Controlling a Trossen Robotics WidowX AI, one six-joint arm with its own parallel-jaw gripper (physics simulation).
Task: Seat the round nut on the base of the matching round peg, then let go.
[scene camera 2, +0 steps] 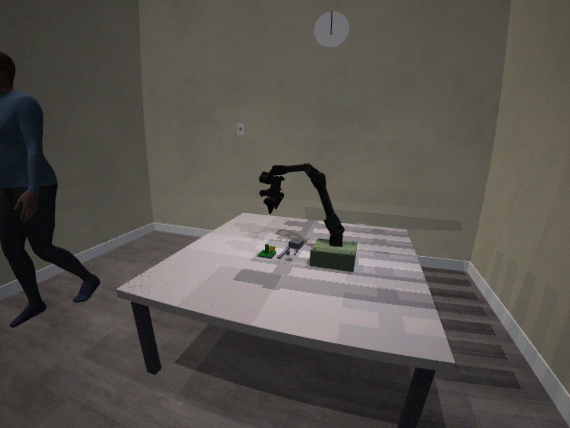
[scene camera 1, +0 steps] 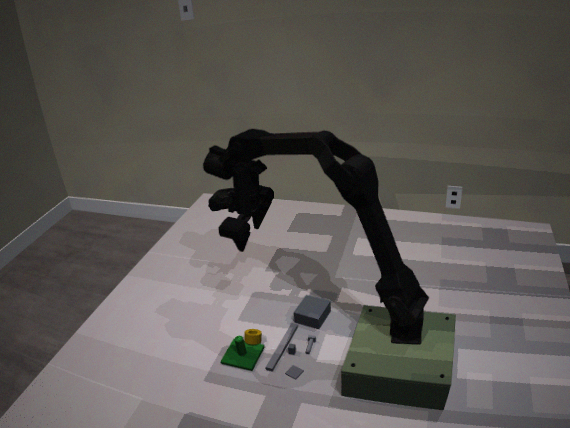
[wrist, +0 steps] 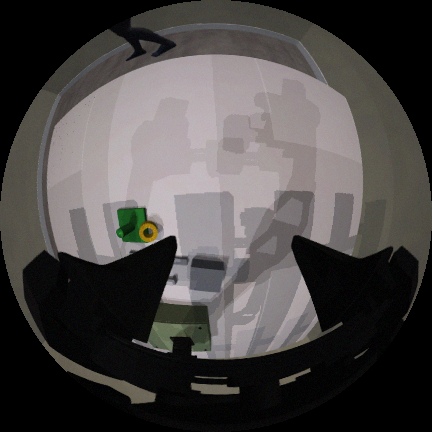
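Observation:
A yellow round nut [scene camera 1: 253, 340] [scene camera 2: 272, 248] [wrist: 141, 232], a short ring with a hole, is off the peg, at the edge of the green plate; whether it touches the plate I cannot tell. The green round peg [scene camera 1: 241, 346] [scene camera 2: 267, 247] [wrist: 123, 230] stands up from the square green plate [scene camera 1: 248, 361] [scene camera 2: 266, 254] [wrist: 131, 214]. My gripper [scene camera 1: 249, 239] [scene camera 2: 274, 209] [wrist: 236, 242] is open and empty, pointing down, high above the table. In the wrist view the nut and peg lie left of the gap between the fingers.
A dark grey block [scene camera 1: 312, 311] [wrist: 207, 277] lies near the nut. A long grey bar [scene camera 1: 282, 347], a small cube [scene camera 1: 292, 349], a T-shaped piece [scene camera 1: 310, 345] and a flat square [scene camera 1: 294, 372] lie between the plate and the green arm base [scene camera 1: 397, 382] [scene camera 2: 331, 256] [wrist: 182, 330].

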